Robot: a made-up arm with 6 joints. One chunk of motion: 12 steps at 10 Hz.
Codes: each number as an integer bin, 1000 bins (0 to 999) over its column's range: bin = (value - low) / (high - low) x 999, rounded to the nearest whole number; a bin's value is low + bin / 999 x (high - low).
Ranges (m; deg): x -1.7..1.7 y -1.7..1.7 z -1.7..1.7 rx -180..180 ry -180..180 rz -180..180
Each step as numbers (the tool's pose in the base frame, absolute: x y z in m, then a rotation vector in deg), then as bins.
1 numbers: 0.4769 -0.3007 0.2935 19.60 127.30 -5.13
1 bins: 640 411 586 554 853 485
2 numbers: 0.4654 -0.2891 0.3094 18.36 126.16 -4.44
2 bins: 636 415 590 550 850 487
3 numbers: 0.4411 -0.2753 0.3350 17.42 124.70 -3.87
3 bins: 629 419 598 548 846 489
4 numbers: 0.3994 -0.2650 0.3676 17.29 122.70 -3.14
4 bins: 617 422 608 547 840 491
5 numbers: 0.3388 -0.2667 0.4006 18.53 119.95 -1.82
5 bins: 599 421 617 551 832 494
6 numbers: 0.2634 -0.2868 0.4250 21.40 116.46 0.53
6 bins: 577 415 624 559 823 501
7 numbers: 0.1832 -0.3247 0.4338 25.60 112.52 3.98
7 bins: 553 404 627 571 812 511
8 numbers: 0.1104 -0.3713 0.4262 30.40 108.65 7.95
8 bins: 532 390 625 584 801 522
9 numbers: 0.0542 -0.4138 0.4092 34.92 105.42 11.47
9 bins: 515 378 620 596 792 531
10 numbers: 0.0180 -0.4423 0.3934 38.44 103.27 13.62
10 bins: 505 370 615 606 786 537
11 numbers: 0.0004 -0.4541 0.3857 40.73 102.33 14.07
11 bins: 500 366 613 613 783 539
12 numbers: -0.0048 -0.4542 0.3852 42.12 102.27 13.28
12 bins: 498 366 613 616 783 536
